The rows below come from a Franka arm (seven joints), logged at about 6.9 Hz.
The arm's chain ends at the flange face. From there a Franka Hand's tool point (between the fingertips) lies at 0.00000 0.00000 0.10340 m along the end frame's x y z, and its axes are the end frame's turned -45 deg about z.
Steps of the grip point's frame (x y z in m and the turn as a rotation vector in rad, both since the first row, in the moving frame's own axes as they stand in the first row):
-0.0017, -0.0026, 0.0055, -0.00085, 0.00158, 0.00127
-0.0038, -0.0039, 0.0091, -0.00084, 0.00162, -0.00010
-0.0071, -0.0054, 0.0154, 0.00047, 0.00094, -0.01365
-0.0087, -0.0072, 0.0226, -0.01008, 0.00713, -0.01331
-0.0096, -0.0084, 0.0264, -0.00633, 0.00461, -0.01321
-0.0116, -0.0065, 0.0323, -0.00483, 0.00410, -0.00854
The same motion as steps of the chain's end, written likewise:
-0.0032, -0.0006, 0.0055, 0.00052, 0.00172, 0.00127
-0.0056, 0.0000, 0.0091, 0.00055, 0.00174, -0.00010
-0.0089, 0.0013, 0.0154, 0.00100, 0.00033, -0.01365
-0.0125, 0.0009, 0.0226, -0.00209, 0.01217, -0.01331
-0.0135, 0.0007, 0.0264, -0.00122, 0.00774, -0.01321
-0.0135, 0.0036, 0.0323, -0.00052, 0.00631, -0.00854

